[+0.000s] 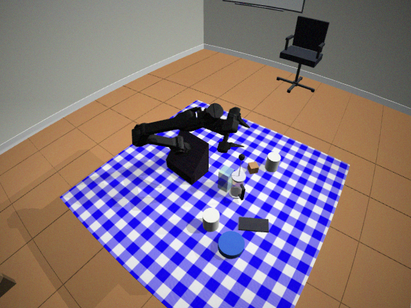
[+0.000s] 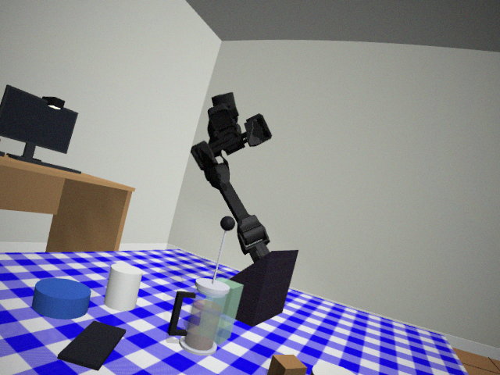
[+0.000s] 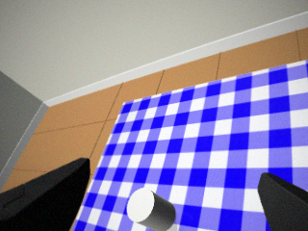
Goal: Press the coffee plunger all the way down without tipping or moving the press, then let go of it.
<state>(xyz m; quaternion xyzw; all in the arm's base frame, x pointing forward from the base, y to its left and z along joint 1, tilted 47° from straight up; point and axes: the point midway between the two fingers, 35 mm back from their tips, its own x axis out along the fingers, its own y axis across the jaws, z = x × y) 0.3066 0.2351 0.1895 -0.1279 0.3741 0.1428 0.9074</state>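
The glass coffee press is 280 mm below my gripper tip, 10 mm to the left of it and 10 mm behind it. From my gripper tip the other things lie so: black flat slab (420 mm below, 170 mm ahead, 70 mm to the right); brown cube (400 mm below, 210 mm to the left, 60 mm behind); pale green block (350 mm below, 90 mm behind).
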